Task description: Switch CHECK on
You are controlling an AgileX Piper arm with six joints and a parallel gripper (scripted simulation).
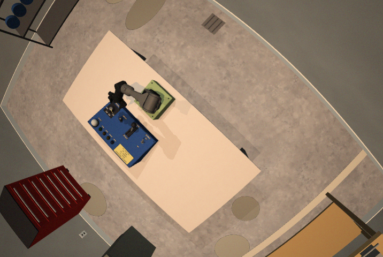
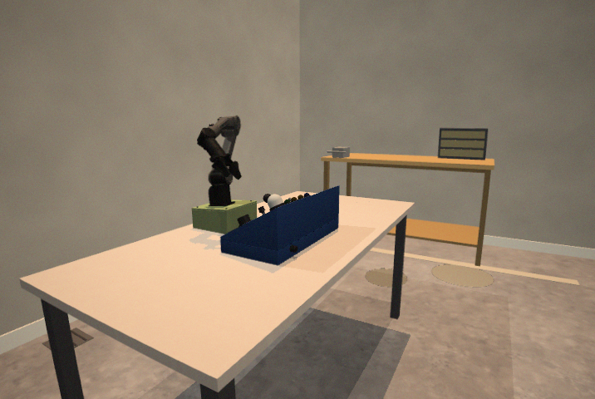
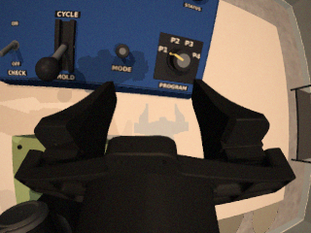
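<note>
Now: hand 26 cm to the right of the check toggle, 15 cm above it and 14 cm short of it. Also, from my hand: mode knob (14 cm below, 11 cm ahead, 2 cm to the left); program selector (14 cm below, 11 cm ahead, 9 cm to the right); cycle lever (14 cm to the left, 13 cm below, 10 cm ahead).
</note>
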